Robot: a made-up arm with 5 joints. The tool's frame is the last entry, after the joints.
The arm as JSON. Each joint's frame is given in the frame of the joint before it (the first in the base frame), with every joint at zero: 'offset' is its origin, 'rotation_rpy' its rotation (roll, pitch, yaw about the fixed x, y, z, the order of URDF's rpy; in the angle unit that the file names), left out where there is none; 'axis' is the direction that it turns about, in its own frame. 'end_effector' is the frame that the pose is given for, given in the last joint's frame.
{
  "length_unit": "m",
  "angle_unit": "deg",
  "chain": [
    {
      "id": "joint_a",
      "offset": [
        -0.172,
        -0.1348,
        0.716
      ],
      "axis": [
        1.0,
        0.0,
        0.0
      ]
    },
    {
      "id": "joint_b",
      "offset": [
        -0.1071,
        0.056,
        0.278
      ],
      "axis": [
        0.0,
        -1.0,
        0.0
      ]
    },
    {
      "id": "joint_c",
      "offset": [
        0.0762,
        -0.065,
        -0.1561
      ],
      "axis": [
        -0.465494,
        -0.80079,
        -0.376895
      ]
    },
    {
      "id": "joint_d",
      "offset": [
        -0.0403,
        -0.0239,
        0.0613
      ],
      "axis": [
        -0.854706,
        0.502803,
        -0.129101
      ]
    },
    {
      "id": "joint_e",
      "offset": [
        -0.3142,
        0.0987,
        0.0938
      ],
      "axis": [
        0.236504,
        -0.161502,
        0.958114
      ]
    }
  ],
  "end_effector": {
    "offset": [
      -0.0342,
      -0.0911,
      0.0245
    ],
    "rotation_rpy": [
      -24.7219,
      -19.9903,
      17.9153
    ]
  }
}
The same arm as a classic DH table. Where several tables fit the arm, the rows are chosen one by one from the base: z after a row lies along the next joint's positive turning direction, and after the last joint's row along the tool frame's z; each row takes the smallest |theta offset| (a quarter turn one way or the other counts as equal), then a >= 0, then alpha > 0; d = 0 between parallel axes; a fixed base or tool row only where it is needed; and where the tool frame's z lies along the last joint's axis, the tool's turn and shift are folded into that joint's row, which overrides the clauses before.
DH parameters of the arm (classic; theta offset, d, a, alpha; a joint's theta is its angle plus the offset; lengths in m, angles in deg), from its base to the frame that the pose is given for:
base (fixed): -90 0.716 0.1348 -90
joint_a: -90 -0.2791 0.278 -90
joint_b: 39 -0.0432 -0.1693 -36.79
joint_c: -25.97 0.0793 0.0744 -87.49
joint_d: -69.2 0.3806 0.0714 -114.02
joint_e: -5.01 0.1938 0.0943 48.03
tool (fixed): 138.53 -0.0222 0 0

